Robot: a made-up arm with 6 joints.
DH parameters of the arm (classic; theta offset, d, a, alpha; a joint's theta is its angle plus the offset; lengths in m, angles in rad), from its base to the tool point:
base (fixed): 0.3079 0 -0.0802 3.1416
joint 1: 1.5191 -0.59 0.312 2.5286
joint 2: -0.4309 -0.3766 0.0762 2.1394
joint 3: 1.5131 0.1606 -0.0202 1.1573
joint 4: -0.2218 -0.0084 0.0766 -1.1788
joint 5: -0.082 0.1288 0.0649 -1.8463
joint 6: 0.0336 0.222 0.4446 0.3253
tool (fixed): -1.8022 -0.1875 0 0
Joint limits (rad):
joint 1: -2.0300..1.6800
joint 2: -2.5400..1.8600
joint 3: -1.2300..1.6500
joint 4: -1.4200..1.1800
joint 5: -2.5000..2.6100
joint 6: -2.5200..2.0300
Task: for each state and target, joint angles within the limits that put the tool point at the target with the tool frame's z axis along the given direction. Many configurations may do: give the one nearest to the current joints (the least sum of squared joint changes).
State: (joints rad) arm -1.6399 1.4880 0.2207 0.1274 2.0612 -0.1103
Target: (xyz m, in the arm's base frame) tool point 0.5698 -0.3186 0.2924 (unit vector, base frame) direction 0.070 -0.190 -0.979
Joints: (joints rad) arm -1.9094 1.8600 0.1403 -0.1899 2.2206 0.2092
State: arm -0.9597 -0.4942 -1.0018 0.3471 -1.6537 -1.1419
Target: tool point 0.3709 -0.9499 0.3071 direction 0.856 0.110 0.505
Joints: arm -1.3494 -0.1865 -1.0841 0.0017 -1.9186 -1.5833
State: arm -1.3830 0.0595 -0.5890 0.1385 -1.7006 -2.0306
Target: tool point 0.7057 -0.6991 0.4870 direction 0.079 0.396 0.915
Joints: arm -1.6125 0.3882 -0.4719 0.2682 -1.5534 -1.8567
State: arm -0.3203 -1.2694 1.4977 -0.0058 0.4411 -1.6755
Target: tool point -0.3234 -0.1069 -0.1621 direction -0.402 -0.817 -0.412
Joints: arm -0.3192 -0.4348 1.6500 -0.5725 0.8822 -1.1236
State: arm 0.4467 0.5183 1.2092 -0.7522 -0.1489 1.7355
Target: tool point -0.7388 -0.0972 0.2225 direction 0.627 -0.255 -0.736
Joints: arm 1.4856 0.3812 1.2114 -0.5193 0.1808 1.8615
